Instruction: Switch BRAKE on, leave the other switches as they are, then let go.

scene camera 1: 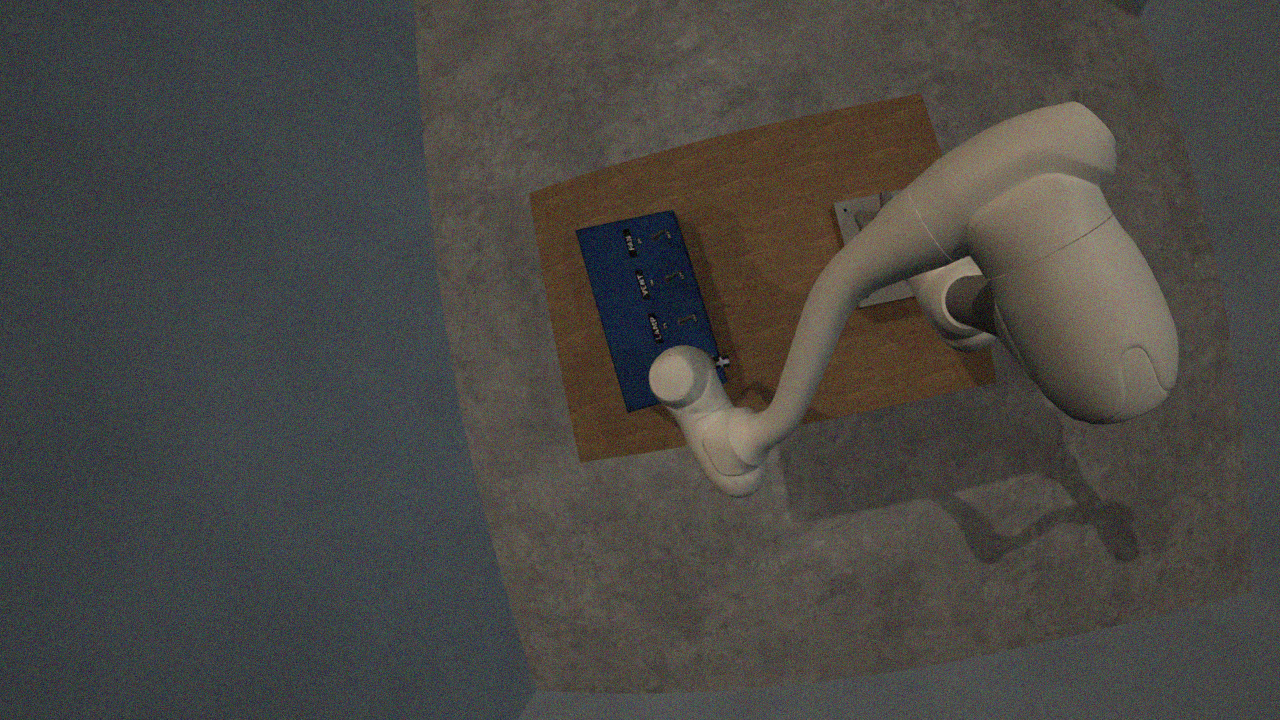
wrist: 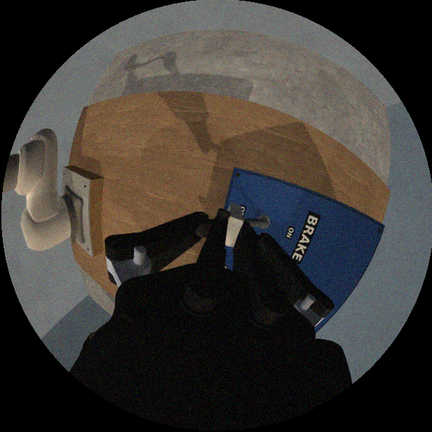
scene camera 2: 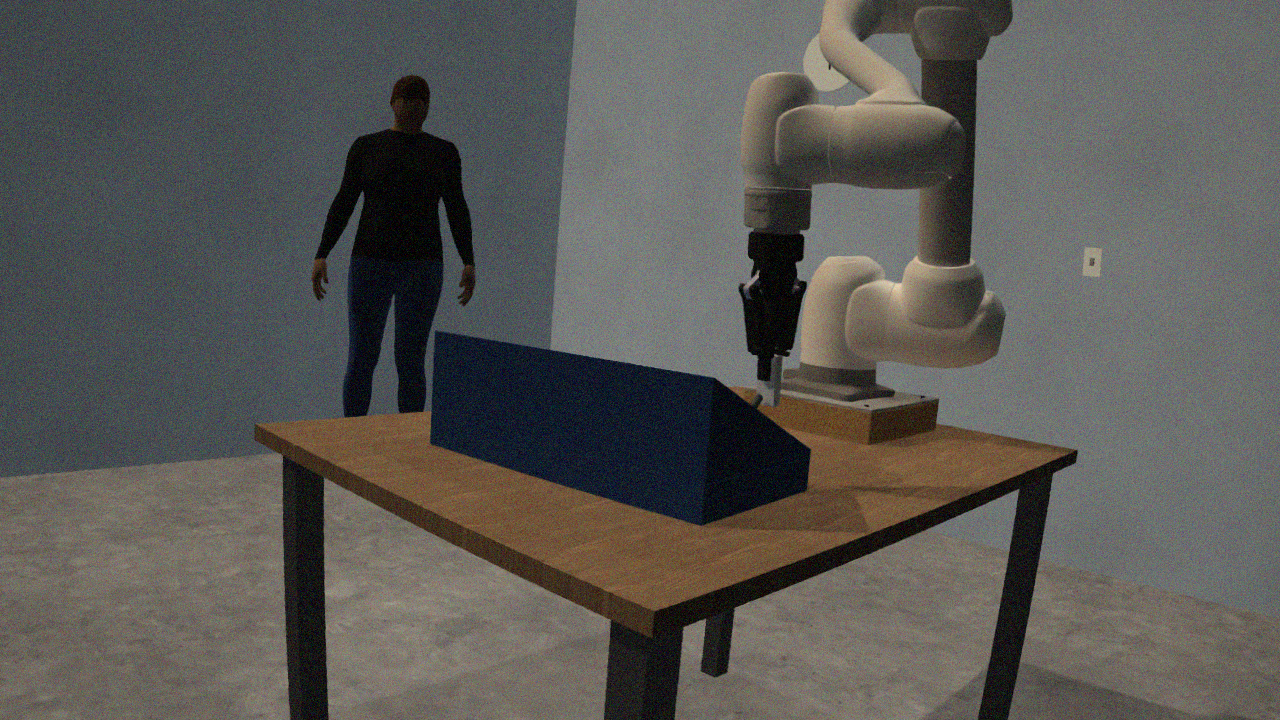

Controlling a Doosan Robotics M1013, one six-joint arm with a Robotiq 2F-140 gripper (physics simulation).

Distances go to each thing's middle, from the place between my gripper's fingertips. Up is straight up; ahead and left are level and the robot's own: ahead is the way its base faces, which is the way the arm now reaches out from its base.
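With the blue sloped switch box (scene camera 2: 682, 445) as my reference, I find my hand 17 cm to the left of it and 14 cm short of it. My hand is also 3 cm above the box.
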